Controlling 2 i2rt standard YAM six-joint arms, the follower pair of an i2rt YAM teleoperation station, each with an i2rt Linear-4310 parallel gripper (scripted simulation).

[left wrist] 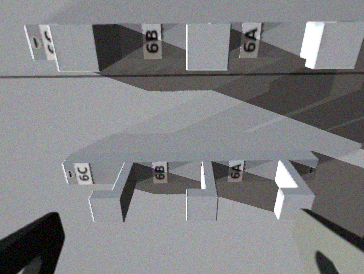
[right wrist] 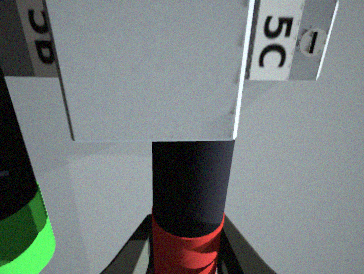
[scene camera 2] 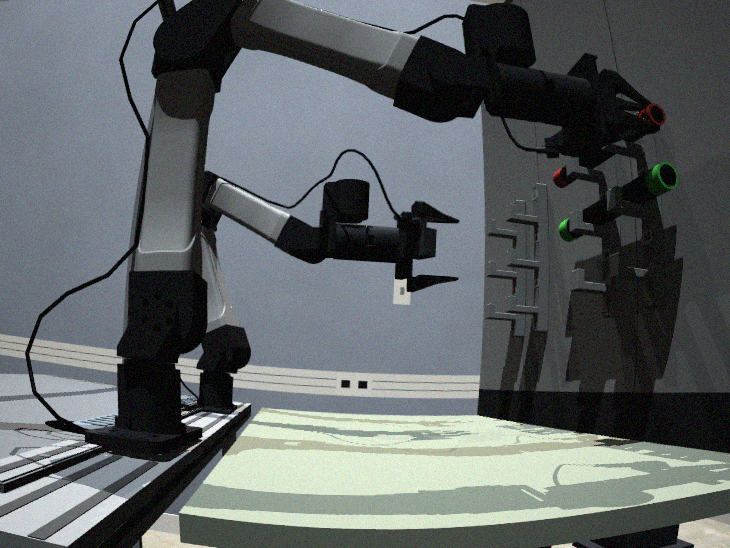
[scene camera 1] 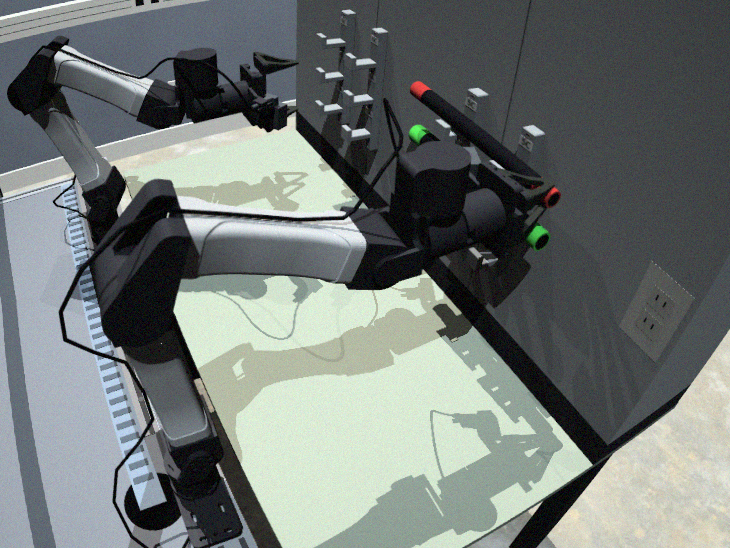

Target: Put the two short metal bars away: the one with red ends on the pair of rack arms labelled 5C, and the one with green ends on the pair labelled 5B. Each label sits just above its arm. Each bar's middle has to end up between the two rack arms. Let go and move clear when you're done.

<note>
I see my left gripper (scene camera 2: 458,250), my right gripper (scene camera 2: 655,119), a red-ended bar (scene camera 1: 480,138), a green-ended bar (scene camera 2: 663,177) and a rack arm (scene camera 1: 531,139).
The red-ended bar shows as well in scene camera 2 (scene camera 2: 654,113). The green-ended bar shows as well in scene camera 1 (scene camera 1: 538,238). My left gripper is seen too in the left wrist view (left wrist: 179,222) and in scene camera 1 (scene camera 1: 297,85). The left wrist view misses the red-ended bar: it is out of frame. The left wrist view misses the green-ended bar: it is out of frame.
</note>
